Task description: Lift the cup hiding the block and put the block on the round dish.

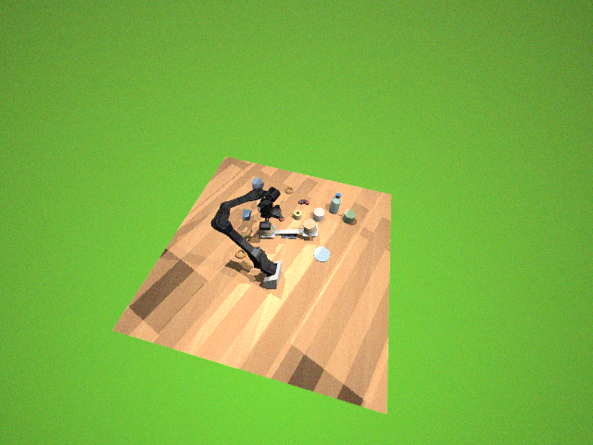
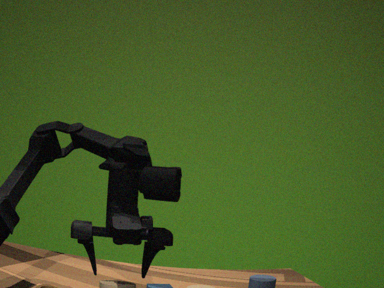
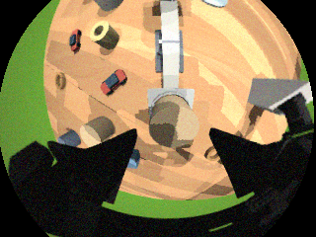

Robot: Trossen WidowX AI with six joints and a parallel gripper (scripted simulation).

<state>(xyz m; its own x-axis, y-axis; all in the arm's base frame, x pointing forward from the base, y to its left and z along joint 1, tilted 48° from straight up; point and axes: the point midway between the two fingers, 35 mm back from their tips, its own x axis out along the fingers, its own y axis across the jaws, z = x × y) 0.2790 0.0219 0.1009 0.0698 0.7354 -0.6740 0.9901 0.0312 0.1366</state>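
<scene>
The grey block lies 70 mm below my gripper tip. From my gripper tip the other things lie so: blue block (160 mm to the left, 100 mm ahead, 90 mm below); grey balance (130 mm to the right, 70 mm below, 20 mm ahead); tan holed cylinder (170 mm to the right, 160 mm ahead, 80 mm below).
</scene>
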